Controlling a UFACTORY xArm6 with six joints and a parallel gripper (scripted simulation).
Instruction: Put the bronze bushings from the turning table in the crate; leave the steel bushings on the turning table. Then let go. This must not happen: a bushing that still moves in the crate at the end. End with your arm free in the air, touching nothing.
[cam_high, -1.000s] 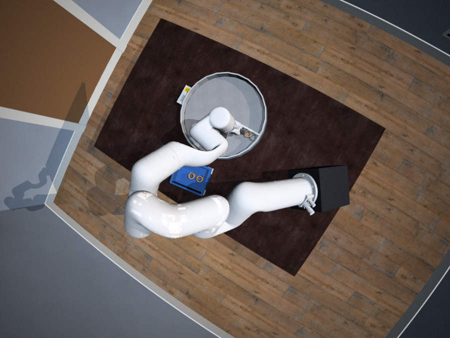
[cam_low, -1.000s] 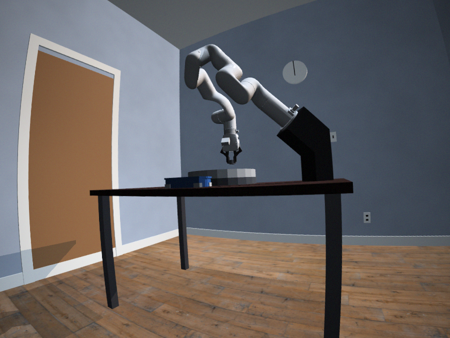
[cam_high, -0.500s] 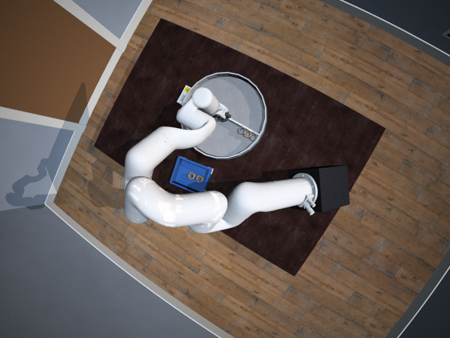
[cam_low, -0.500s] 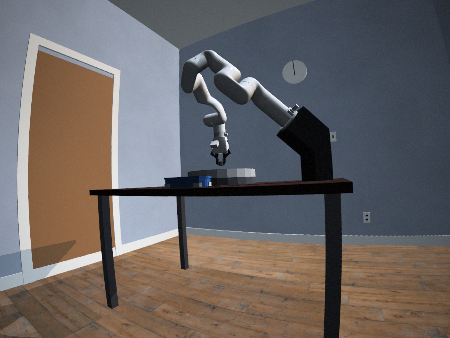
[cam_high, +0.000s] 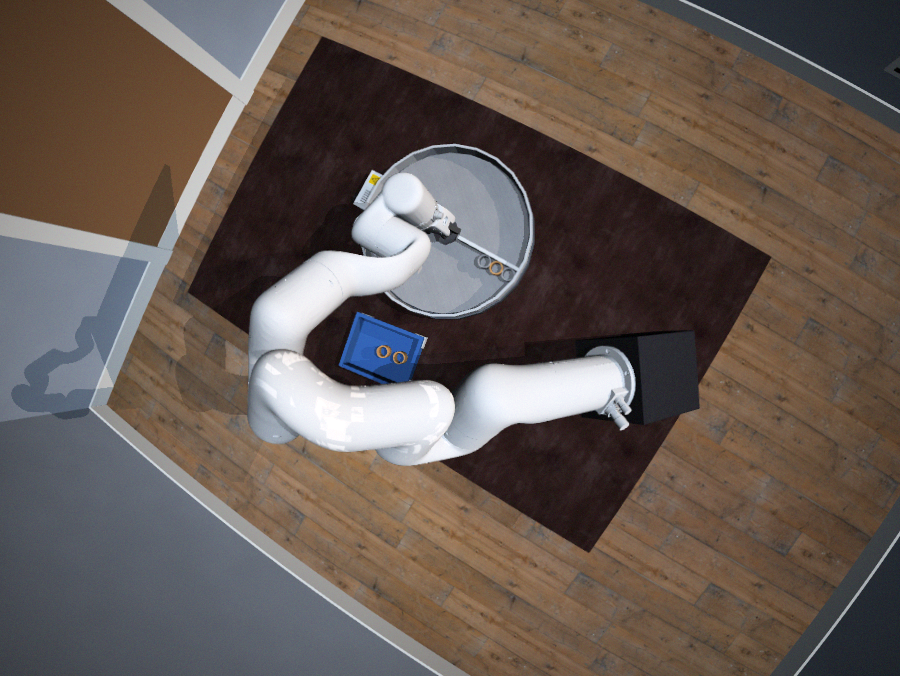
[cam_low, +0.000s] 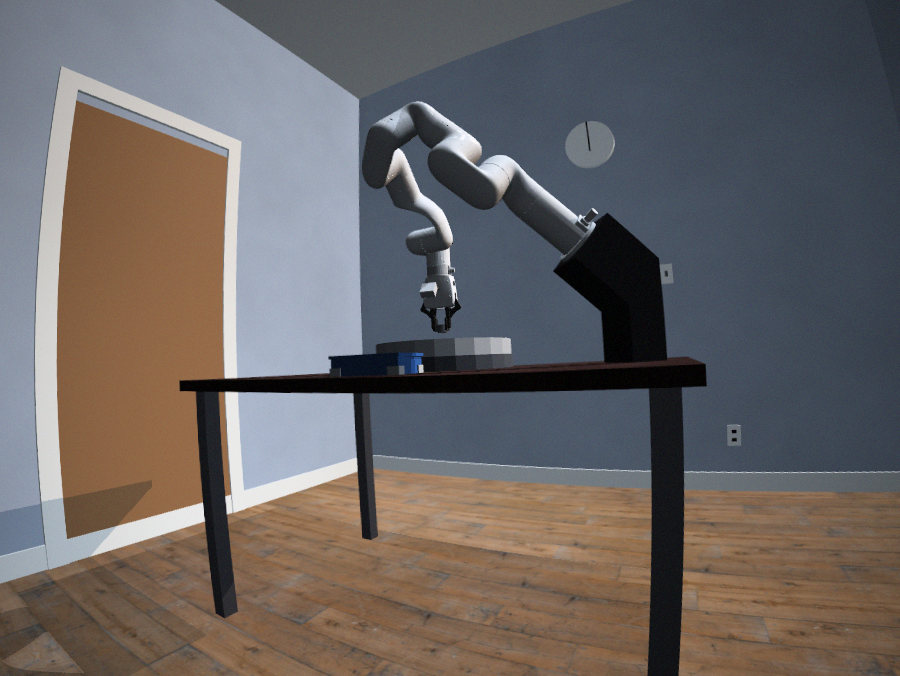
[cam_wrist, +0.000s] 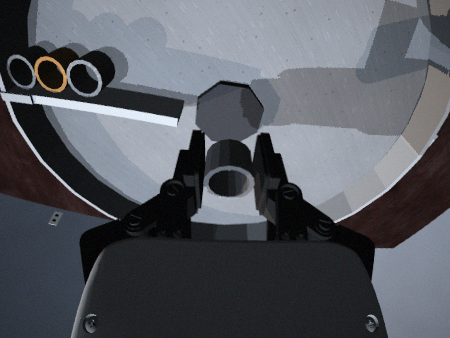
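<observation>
Right now my hand is 10 mm short of the round grey turning table, 10 mm to the left of it and 90 mm above it. Also, from my hand: crate (130 mm behind, 310 mm to the left, 120 mm below).
</observation>
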